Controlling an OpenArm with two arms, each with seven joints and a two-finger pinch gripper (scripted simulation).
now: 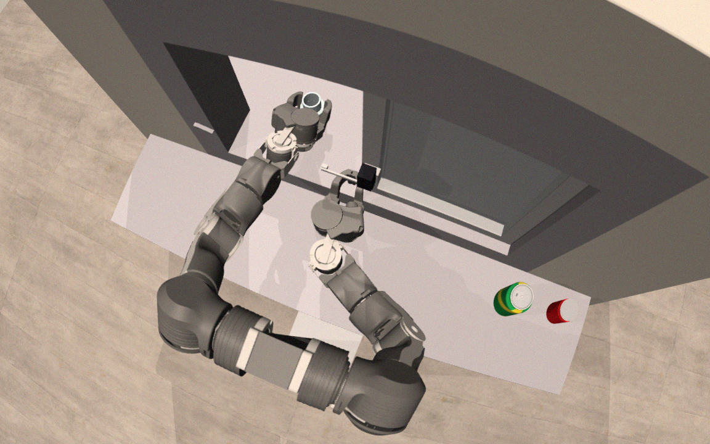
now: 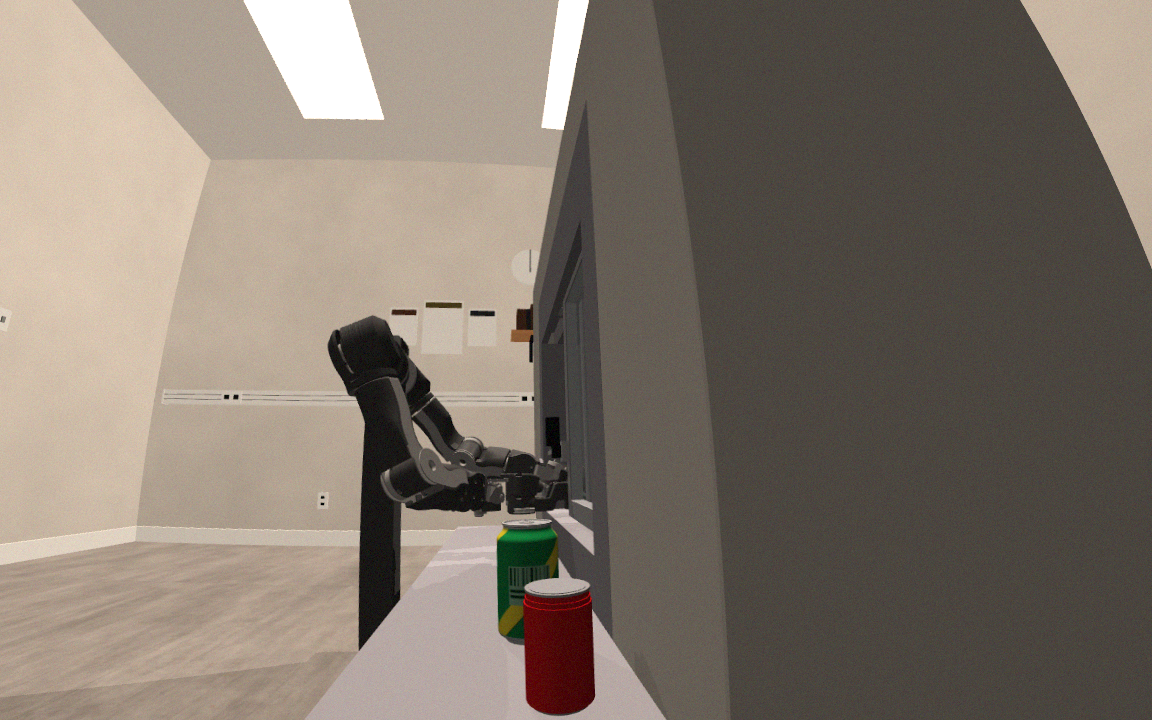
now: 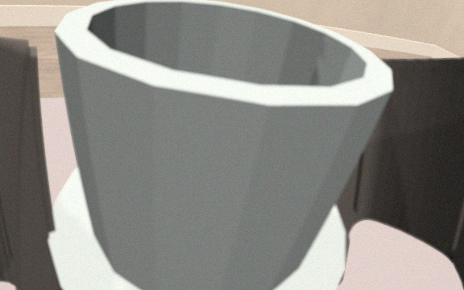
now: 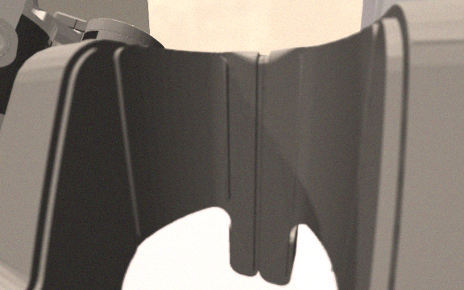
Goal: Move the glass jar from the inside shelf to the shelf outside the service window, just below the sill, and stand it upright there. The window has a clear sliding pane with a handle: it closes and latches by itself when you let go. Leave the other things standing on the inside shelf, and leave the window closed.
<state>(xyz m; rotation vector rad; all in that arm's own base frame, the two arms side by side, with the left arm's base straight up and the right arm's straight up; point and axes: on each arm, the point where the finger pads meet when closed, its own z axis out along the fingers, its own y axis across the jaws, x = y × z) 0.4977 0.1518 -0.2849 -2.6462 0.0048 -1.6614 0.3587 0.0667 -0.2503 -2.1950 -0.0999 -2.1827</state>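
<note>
Now: left hand 3 cm above the glass jar. The rest, counted from my left hand: sill (18 cm to the right, 10 cm behind, 5 cm below); upright (21 cm above, 18 cm to the right, 8 cm behind); black handle (17 cm behind, 15 cm to the right, 14 cm above).
</note>
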